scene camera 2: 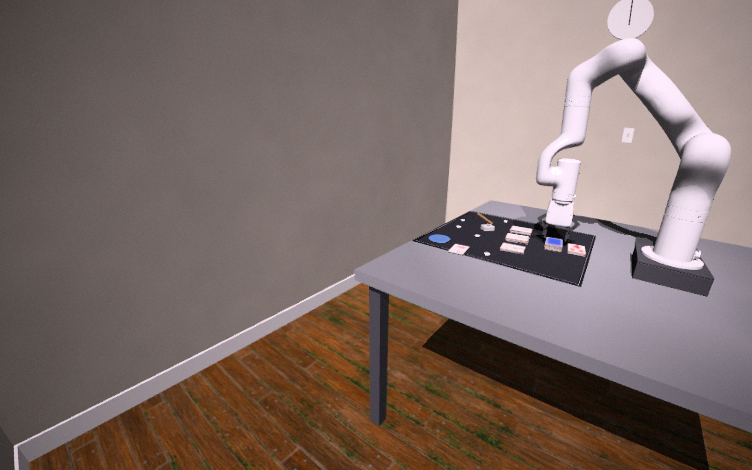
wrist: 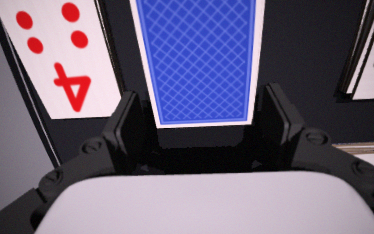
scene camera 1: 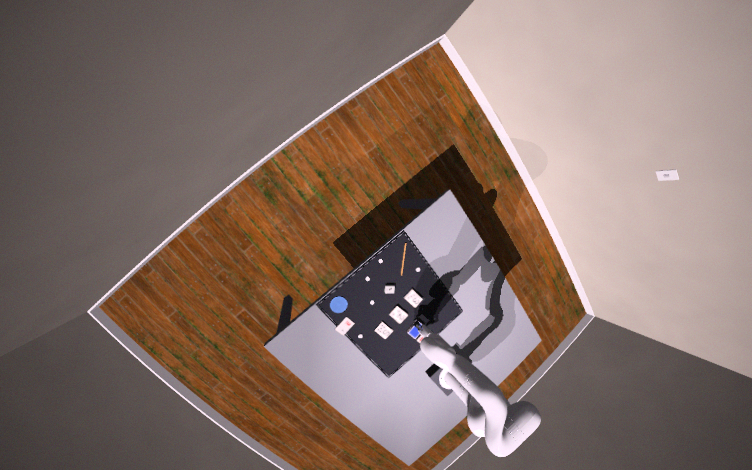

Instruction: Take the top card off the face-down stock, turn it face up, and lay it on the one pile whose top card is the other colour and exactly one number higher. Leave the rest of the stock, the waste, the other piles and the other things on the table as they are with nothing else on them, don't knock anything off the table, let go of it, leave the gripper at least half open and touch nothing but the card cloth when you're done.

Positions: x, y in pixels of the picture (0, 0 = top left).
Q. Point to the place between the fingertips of my gripper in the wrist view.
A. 201, 106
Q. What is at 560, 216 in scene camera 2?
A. My gripper.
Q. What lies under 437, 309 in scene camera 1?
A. A black card cloth.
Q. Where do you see a black card cloth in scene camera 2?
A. At 561, 265
